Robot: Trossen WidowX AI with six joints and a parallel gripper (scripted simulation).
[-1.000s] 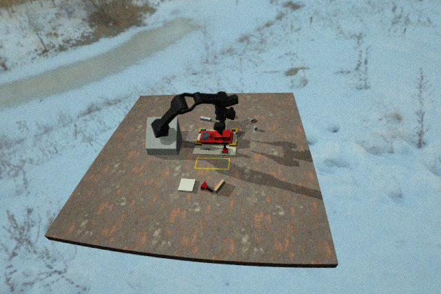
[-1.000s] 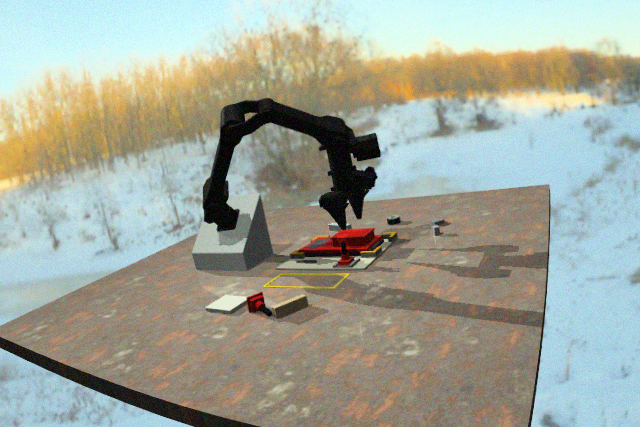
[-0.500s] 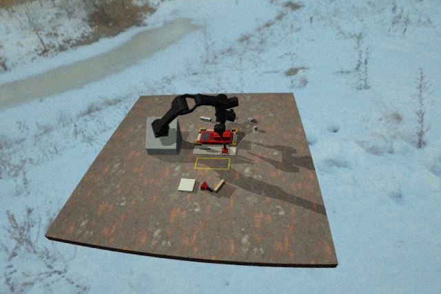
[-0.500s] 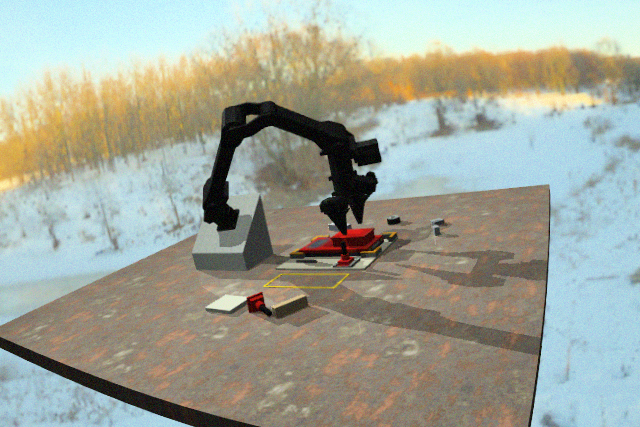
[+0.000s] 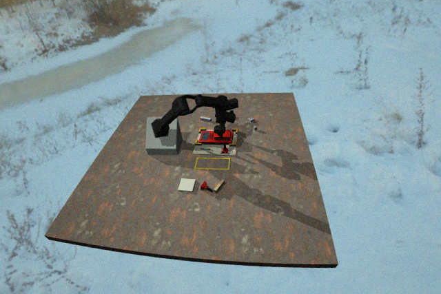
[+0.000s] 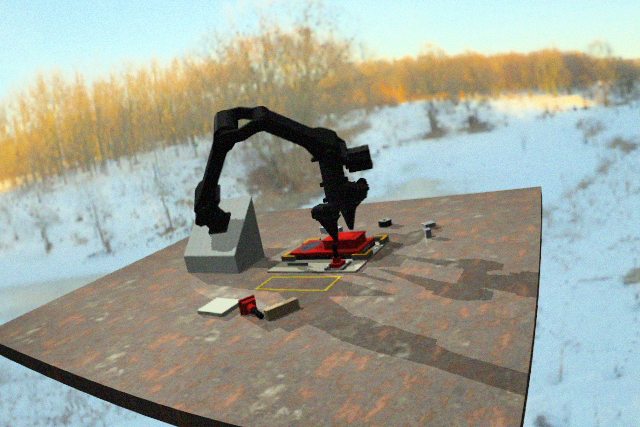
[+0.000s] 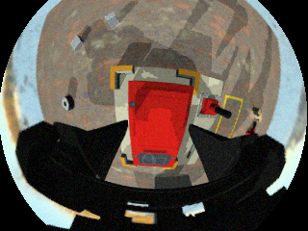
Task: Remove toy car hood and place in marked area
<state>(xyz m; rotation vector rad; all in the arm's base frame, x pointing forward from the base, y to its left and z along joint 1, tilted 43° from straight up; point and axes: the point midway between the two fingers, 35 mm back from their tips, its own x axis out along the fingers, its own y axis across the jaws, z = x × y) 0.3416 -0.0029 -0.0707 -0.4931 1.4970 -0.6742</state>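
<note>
My gripper tip is now 10 mm above the hood. The rest, counted from my gripper tip: tan block: 10 mm behind, 370 mm to the right, 40 mm below; then white plate: 180 mm behind, 350 mm to the right, 50 mm below.
</note>
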